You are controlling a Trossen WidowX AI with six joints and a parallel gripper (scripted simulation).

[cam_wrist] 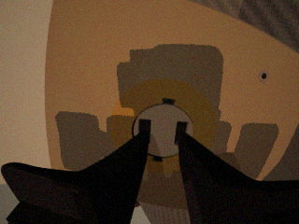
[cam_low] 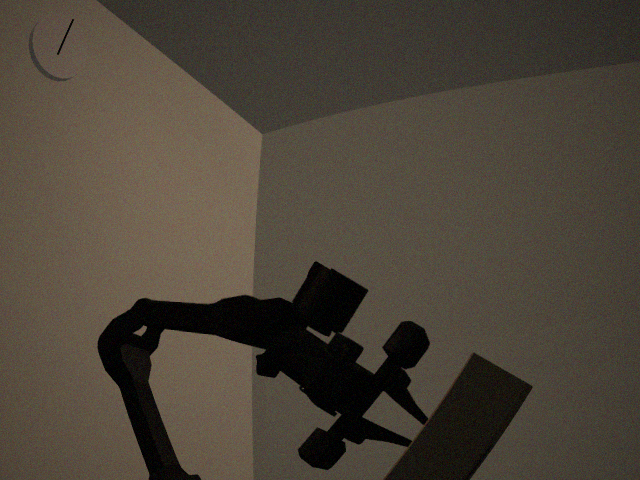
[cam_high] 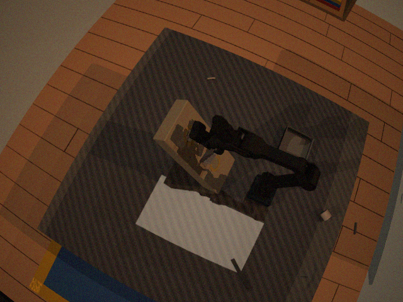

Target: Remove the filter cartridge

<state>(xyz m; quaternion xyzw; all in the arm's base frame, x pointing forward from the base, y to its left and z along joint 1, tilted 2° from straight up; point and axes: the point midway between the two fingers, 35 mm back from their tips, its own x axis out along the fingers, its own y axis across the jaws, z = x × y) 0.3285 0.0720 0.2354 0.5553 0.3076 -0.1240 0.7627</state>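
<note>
Right now the round cartridge is 20 mm ahead of my gripper tip and 10 mm below it. Also, from my gripper tip: small peg 190 mm ahead, 400 mm to the right, 270 mm below; grey flap 80 mm behind, 20 mm to the right, 100 mm below; tan service panel 30 mm behind, 10 mm to the right, 90 mm below.
</note>
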